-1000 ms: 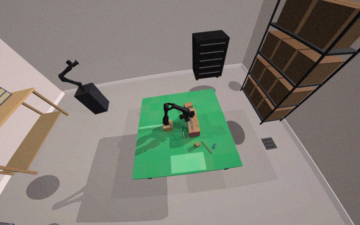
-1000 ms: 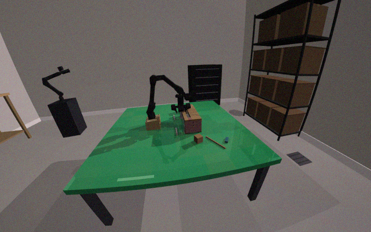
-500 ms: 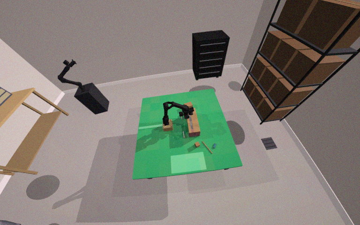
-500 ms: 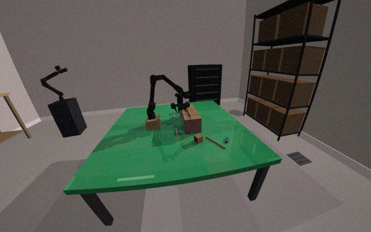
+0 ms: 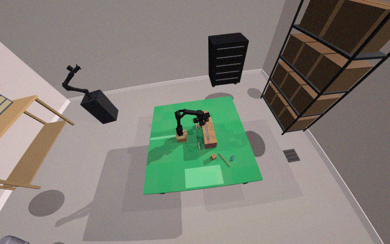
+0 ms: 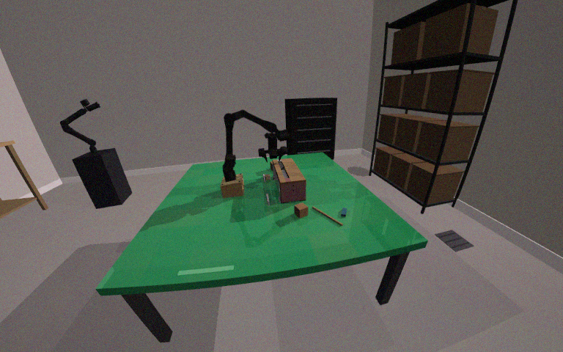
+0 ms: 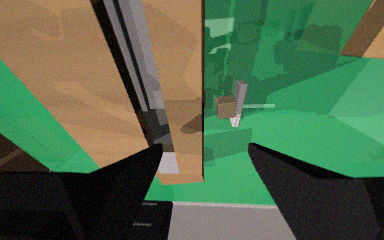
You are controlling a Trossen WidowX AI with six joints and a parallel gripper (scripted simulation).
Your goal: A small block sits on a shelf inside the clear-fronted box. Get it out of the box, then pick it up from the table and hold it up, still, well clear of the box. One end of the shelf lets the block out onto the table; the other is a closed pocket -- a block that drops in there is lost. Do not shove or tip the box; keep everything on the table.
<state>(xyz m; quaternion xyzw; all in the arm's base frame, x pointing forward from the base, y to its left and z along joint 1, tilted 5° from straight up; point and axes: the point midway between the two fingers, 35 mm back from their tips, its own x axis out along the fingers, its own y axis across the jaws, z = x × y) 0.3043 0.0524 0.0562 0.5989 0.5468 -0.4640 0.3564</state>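
Now: the tan block 40 mm behind my gripper tip, 30 mm to the left of it and 120 mm below it. Round my gripper tip: brown cube: 20 mm ahead, 450 mm to the right, 120 mm below; then long wooden box: 10 mm ahead, 130 mm to the right, 80 mm below; then tan box: 90 mm ahead, 190 mm to the left, 110 mm below.
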